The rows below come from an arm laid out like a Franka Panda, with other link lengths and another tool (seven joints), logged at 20 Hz.
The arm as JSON. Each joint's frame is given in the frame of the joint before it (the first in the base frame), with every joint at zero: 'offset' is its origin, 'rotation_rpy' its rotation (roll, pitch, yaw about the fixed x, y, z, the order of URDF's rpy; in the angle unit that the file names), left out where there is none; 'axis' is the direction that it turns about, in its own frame. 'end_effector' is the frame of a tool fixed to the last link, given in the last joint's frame.
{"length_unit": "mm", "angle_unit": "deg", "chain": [
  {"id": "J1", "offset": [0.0, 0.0, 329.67], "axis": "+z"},
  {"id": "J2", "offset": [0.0, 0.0, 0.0], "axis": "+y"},
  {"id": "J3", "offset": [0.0, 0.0, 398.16], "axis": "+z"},
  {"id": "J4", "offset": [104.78, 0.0, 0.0], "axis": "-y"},
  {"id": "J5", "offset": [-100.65, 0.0, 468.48], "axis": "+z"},
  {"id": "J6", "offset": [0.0, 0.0, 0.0], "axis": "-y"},
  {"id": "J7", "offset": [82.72, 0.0, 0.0], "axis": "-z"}
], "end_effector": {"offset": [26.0, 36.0, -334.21], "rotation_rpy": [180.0, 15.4, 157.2]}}
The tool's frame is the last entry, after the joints.
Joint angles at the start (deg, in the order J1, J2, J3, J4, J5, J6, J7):
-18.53 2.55 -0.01 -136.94 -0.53 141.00 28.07
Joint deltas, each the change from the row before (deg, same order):
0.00 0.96 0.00 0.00 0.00 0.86 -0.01
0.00 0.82 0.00 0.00 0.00 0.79 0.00
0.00 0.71 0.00 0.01 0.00 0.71 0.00
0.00 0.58 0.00 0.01 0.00 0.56 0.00
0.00 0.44 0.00 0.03 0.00 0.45 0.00
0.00 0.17 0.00 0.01 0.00 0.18 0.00
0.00 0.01 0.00 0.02 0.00 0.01 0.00
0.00 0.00 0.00 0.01 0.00 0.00 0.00
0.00 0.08 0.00 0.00 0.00 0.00 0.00
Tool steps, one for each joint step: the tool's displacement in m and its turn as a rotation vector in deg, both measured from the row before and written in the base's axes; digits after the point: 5 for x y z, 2 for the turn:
0.00102 -0.00029 -0.00867 0.04 0.09 0.02
0.00107 -0.00031 -0.00730 0.01 0.03 0.00
0.00110 -0.00033 -0.00619 0.00 -0.01 0.00
0.00075 -0.00022 -0.00510 0.01 0.01 0.00
0.00092 -0.00028 -0.00362 -0.01 -0.04 0.00
0.00036 -0.00011 -0.00140 -0.01 -0.02 0.00
0.00023 -0.00007 0.00008 -0.01 -0.02 0.00
0.00011 -0.00004 0.00009 0.00 -0.01 0.00
-0.00035 0.00012 -0.00089 0.03 0.08 0.00

